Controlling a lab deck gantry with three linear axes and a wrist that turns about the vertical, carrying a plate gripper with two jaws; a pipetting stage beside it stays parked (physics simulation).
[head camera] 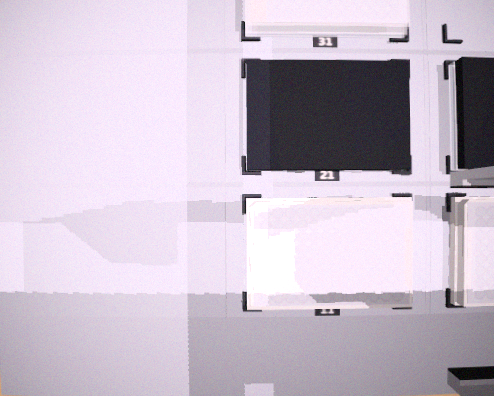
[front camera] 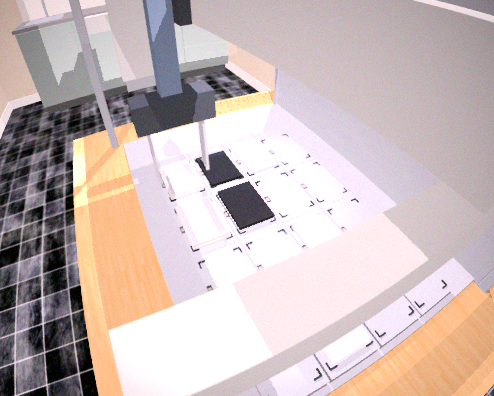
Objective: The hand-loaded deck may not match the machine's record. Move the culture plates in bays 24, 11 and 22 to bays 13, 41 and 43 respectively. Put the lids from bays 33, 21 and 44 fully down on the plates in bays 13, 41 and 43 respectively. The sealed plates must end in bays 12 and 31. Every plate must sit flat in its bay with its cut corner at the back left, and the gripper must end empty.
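Places are measured from the robot's base along level axes (x up, y back, z right), in centimetres.
Pixels of known places: gripper, fingertip midpoint: (head camera: 480, 278) (front camera: 182, 172); robot's base, origin of the base link: (head camera: 246, 306).
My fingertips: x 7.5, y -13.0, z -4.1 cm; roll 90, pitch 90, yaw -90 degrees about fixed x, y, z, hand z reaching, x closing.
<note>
Ahead of a thing's pixels: the offset from my fingertips to its top centre. "*": to the spot under its first point. Level surfaces: height alone.
My gripper (front camera: 185, 177) (head camera: 485, 277) is open, with no object between its jaws. In the front view its jaws hang around or above the pale plate in bay 11 @(* dy +4.1, dx -6.1, dz -1.3 cm) (front camera: 186, 180) (head camera: 350, 255); their exact height is unclear. A flat black piece @(dy +6.6, dx -6.7, dz -10.9 cm) (front camera: 220, 167) (head camera: 330, 115) lies in bay 21. Another black-topped piece @(dy -9.8, dx -5.8, dz -10.9 cm) (front camera: 246, 205) (head camera: 477, 112) with a pale lower edge is in bay 22. A pale, taller piece @(dy -9.8, dx -6.1, dz -0.2 cm) (front camera: 204, 220) (head camera: 482, 255) sits in bay 12. A white piece @(* dy +6.9, dx -6.1, dz -18.4 cm) (head camera: 325, 14) shows partly in bay 31. Corner cuts are hard to make out.
Black corner brackets mark the bays on the pale deck @(dx -7.5 cm) (front camera: 165, 270) (head camera: 100, 125). A broad pale beam (front camera: 330, 285) hides the nearer bays in the front view. A white piece @(dy -42.6, dx -4.6, dz -10.9 cm) (front camera: 347, 345) lies in a bay beyond it. A slim grey post (front camera: 92, 65) stands at the left.
</note>
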